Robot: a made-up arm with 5 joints.
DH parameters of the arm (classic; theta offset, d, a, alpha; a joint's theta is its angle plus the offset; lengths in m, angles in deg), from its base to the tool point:
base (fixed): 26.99 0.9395 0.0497 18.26
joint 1: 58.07 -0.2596 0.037 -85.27
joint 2: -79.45 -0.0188 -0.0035 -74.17
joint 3: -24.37 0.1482 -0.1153 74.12
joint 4: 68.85 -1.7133 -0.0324 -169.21
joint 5: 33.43 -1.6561 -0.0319 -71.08
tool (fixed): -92.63 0.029 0 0
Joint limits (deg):
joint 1: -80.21..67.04
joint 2: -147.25..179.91
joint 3: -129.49..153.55
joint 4: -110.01..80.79
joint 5: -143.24..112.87
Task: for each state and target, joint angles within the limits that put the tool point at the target. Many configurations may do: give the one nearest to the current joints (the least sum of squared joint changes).
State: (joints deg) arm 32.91 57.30 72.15 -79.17 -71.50
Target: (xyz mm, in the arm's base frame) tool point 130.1 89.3 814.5
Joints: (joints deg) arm 46.27 49.07 70.76 -33.86 -24.39
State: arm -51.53 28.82 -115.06 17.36 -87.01
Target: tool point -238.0 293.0 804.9
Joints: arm -2.94 6.16 -86.99 42.27 -87.83
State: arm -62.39 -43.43 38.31 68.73 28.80
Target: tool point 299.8 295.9 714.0
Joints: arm -28.60 -3.72 57.84 60.99 40.80
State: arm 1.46 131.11 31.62 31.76 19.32
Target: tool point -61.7 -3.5 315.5
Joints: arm -17.09 126.82 29.87 80.79 -24.97
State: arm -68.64 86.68 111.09 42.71 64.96
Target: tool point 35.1 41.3 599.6
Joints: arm -28.58 34.44 152.56 -5.77 84.99
